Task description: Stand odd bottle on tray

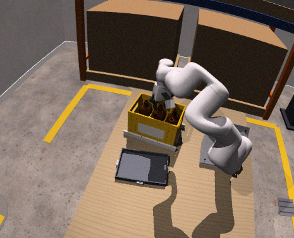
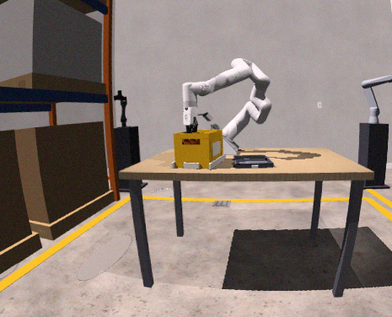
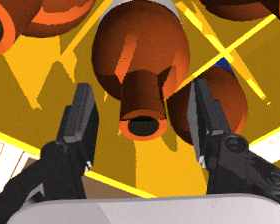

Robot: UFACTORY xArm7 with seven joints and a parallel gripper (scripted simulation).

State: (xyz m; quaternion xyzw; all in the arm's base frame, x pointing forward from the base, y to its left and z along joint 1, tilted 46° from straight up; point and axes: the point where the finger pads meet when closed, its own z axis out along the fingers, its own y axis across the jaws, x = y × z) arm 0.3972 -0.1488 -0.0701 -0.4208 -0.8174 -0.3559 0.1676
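Right now the yellow crate is 1 cm ahead of my hand, 5 cm to the left of it and 7 cm below it. From my hand the other things lie so: dark grey tray 2 cm ahead, 33 cm to the left, 15 cm below.
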